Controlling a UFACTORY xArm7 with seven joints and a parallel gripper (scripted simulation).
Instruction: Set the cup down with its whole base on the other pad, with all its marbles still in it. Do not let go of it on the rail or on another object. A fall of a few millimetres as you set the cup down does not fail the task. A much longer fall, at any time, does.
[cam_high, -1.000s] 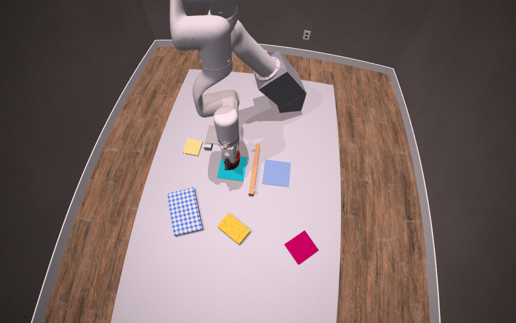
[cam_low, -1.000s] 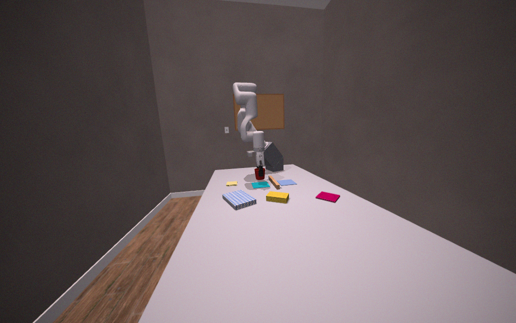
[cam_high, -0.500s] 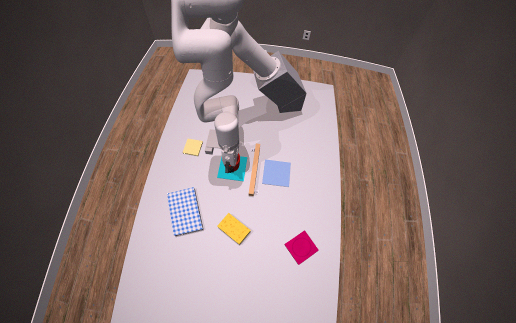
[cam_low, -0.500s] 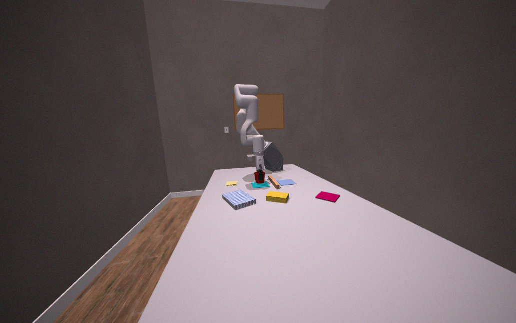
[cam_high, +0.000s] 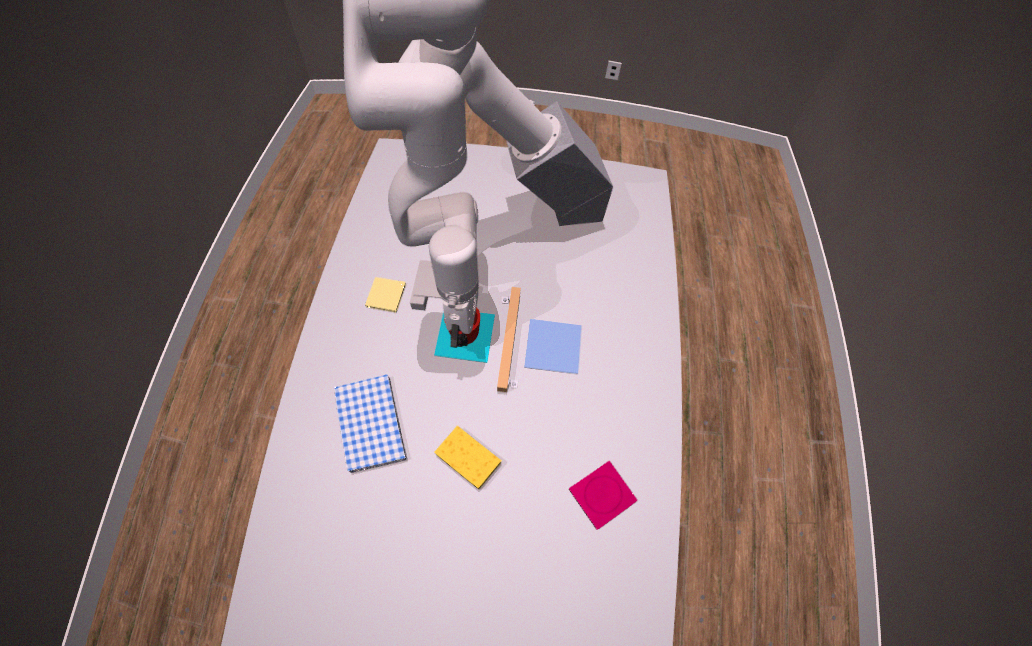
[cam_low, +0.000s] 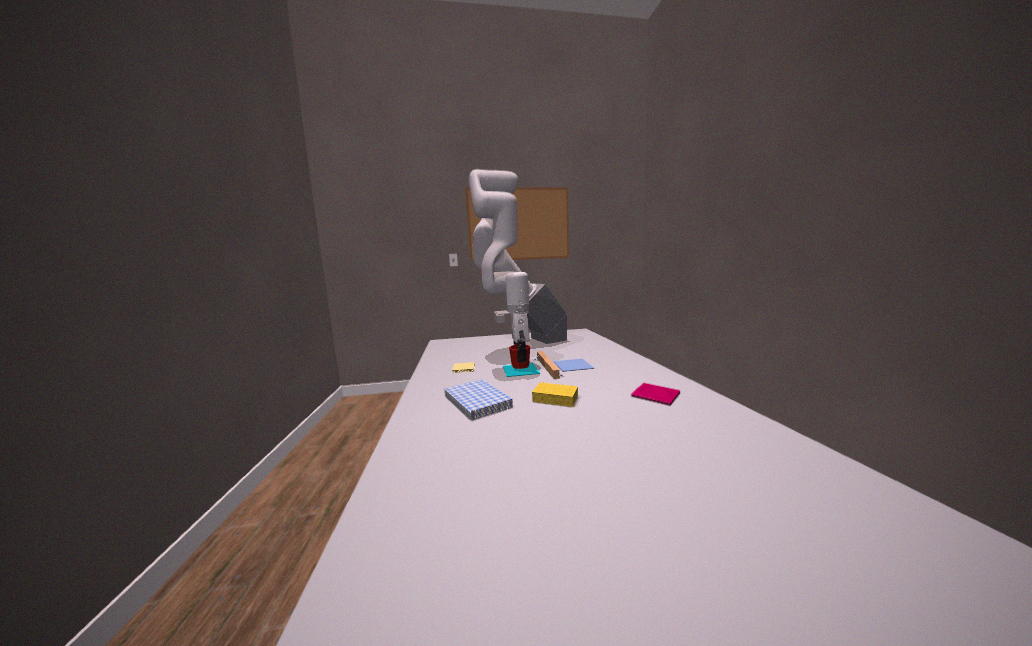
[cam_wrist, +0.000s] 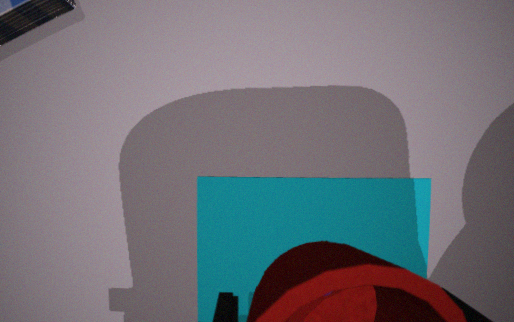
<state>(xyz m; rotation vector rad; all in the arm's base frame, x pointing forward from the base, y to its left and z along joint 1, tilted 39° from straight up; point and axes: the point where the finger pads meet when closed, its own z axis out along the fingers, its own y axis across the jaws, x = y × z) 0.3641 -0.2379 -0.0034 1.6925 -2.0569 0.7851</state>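
Right now the cyan pad is 6 cm below my hand. Round my hand: wooden rail: 2 cm ahead, 9 cm to the left, 5 cm below; red cup: 2 cm below; light blue pad: 4 cm ahead, 19 cm to the left, 6 cm below.
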